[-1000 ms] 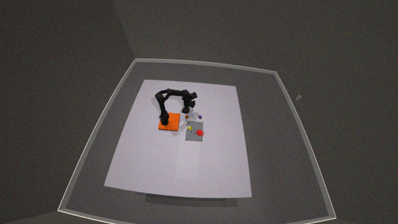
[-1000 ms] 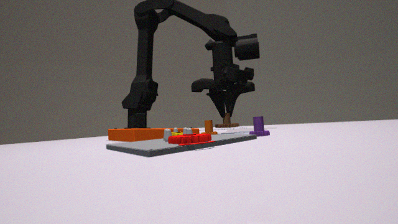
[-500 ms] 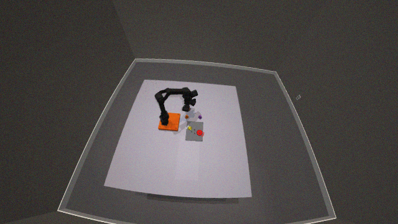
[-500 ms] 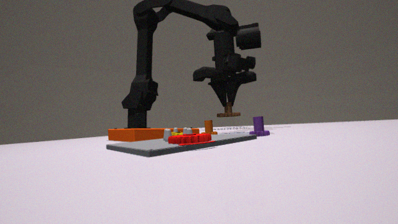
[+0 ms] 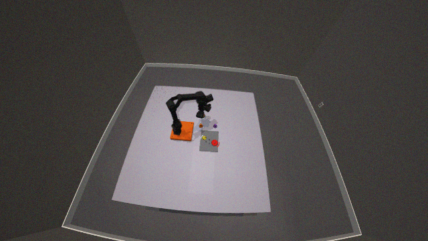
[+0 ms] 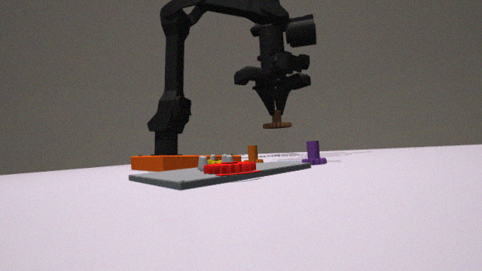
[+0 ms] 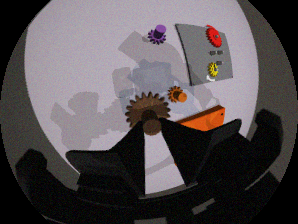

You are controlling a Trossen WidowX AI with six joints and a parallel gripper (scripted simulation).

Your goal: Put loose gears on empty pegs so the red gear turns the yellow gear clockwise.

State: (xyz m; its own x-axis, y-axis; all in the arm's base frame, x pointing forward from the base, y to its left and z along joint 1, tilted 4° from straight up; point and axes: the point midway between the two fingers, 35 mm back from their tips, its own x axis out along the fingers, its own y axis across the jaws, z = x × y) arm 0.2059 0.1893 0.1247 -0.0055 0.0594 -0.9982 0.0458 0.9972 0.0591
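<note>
Now: the grey board 22 cm to the right of my gripper tip, 11 cm ahead of it and 10 cm below it. The rest, counted from my gripper tip: purple gear 15 cm ahead, 9 cm below, 5 cm to the right; brown gear 1 cm below; orange gear 9 cm below, 8 cm to the right.
</note>
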